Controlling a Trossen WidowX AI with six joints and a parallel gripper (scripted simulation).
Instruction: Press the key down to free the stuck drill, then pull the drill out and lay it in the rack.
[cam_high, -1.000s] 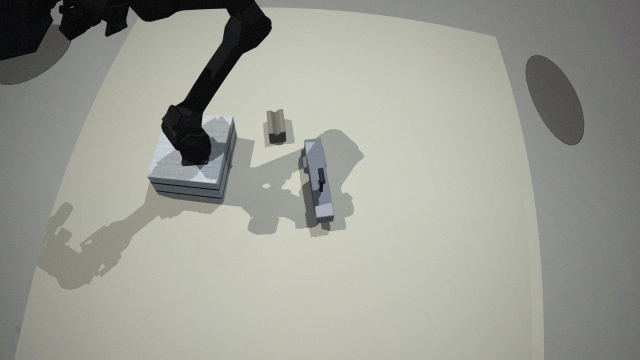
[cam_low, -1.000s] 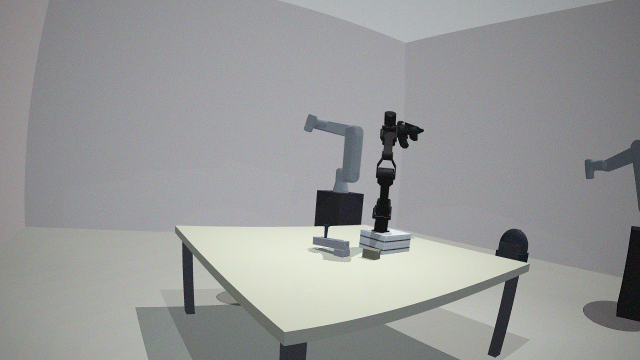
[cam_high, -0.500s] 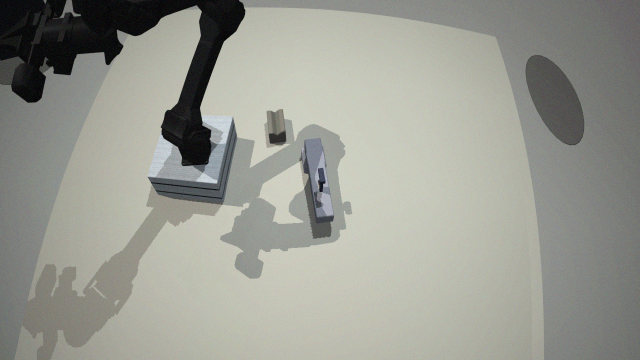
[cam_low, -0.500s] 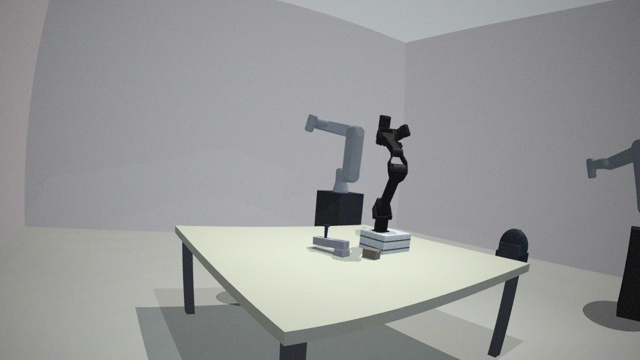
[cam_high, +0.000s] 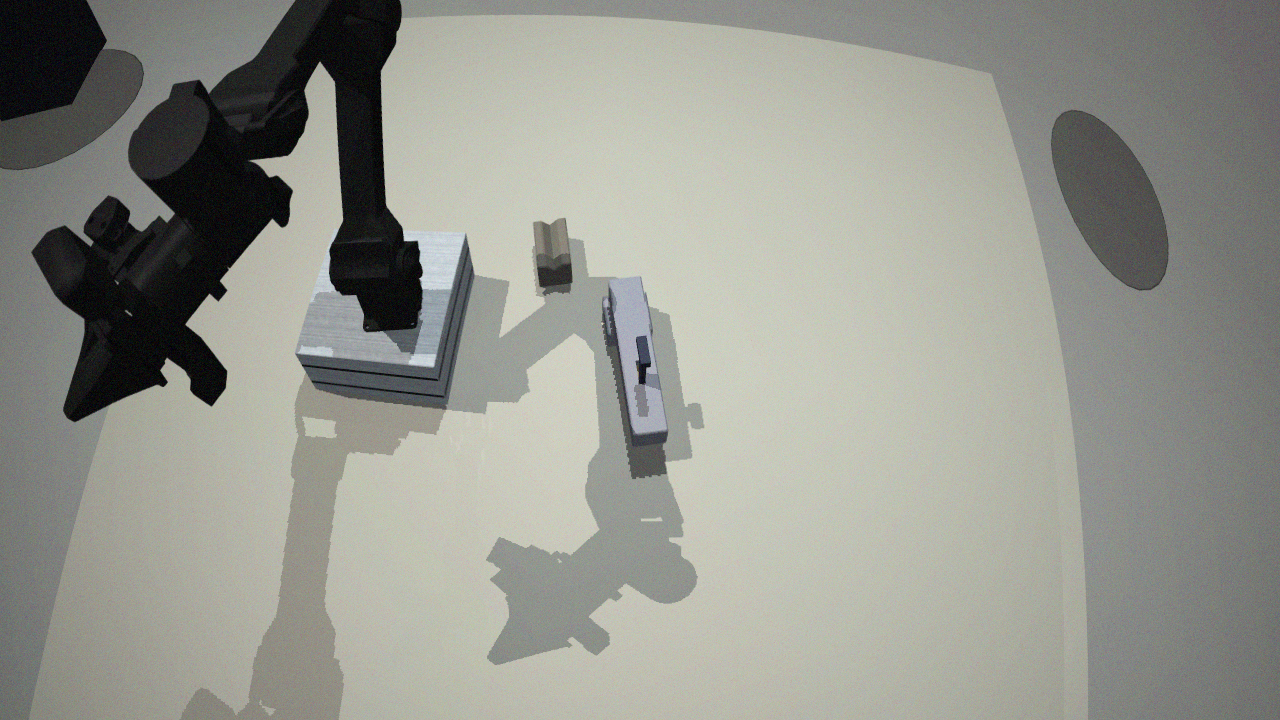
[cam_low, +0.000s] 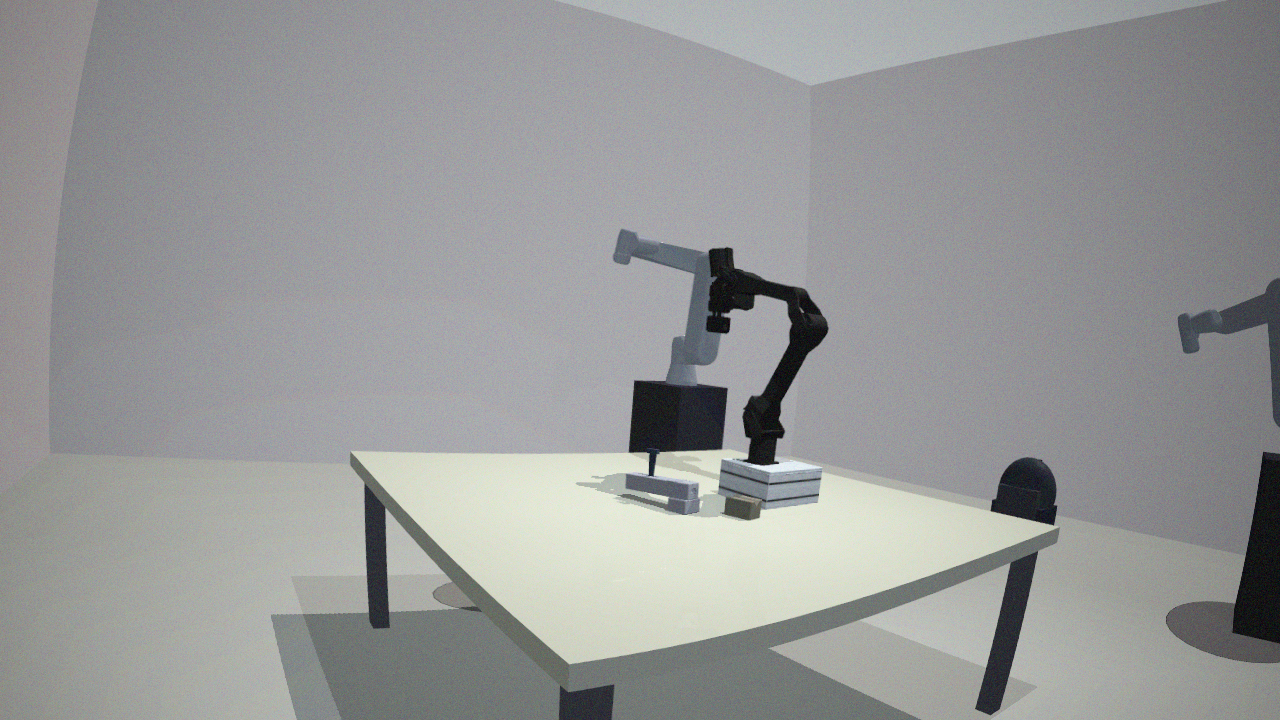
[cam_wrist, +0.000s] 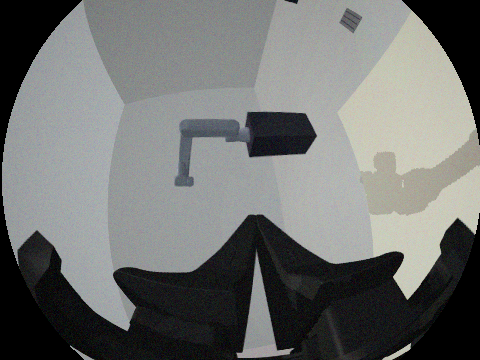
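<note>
Now: gripper tip 41 cm short of the dark key, 22 cm to the right of it and 38 cm above it. The rest, counted from my gripper tip: block 41 cm ahead, 26 cm to the left, 43 cm below; then drill 41 cm ahead, 28 cm to the left, 42 cm below; then v-grooved rack 32 cm ahead, 42 cm to the left, 45 cm below.
</note>
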